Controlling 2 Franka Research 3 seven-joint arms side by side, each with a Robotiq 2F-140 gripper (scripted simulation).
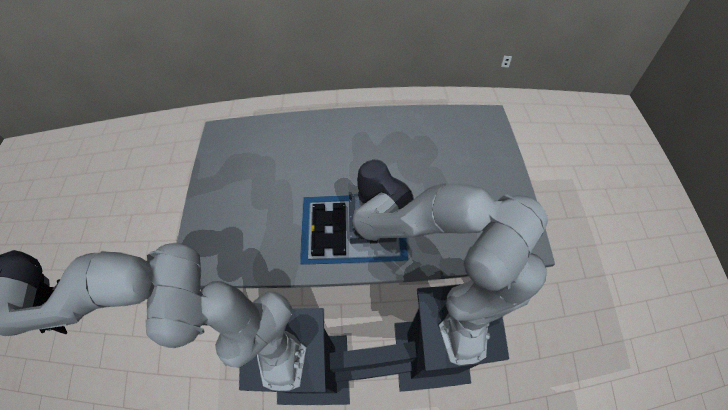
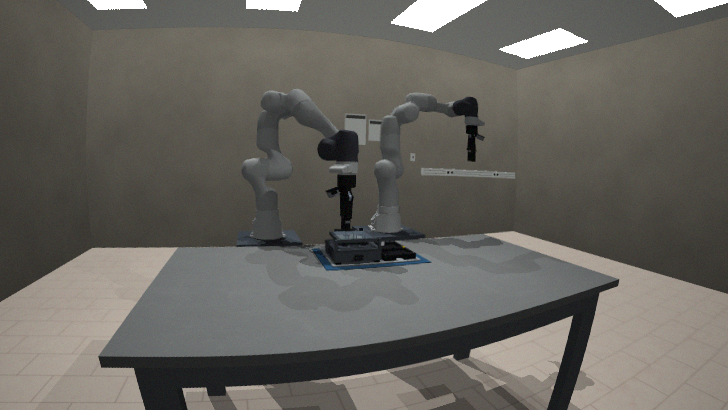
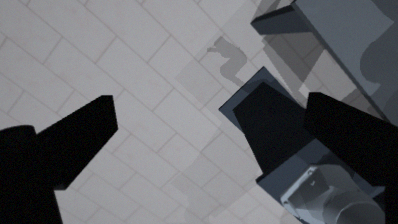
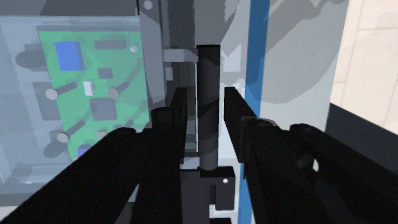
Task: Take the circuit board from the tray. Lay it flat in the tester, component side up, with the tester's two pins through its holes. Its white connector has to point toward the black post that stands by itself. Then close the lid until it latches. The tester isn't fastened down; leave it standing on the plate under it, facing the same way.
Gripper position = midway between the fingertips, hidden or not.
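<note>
A tester is visible to me at [image 2: 353, 252] and [image 4: 178, 74], though in image 3 the tester is out of frame. My right gripper appears at [image 2: 345, 235] and again at [image 4: 205, 103]. And there is my left gripper [image 3: 210, 111].
</note>
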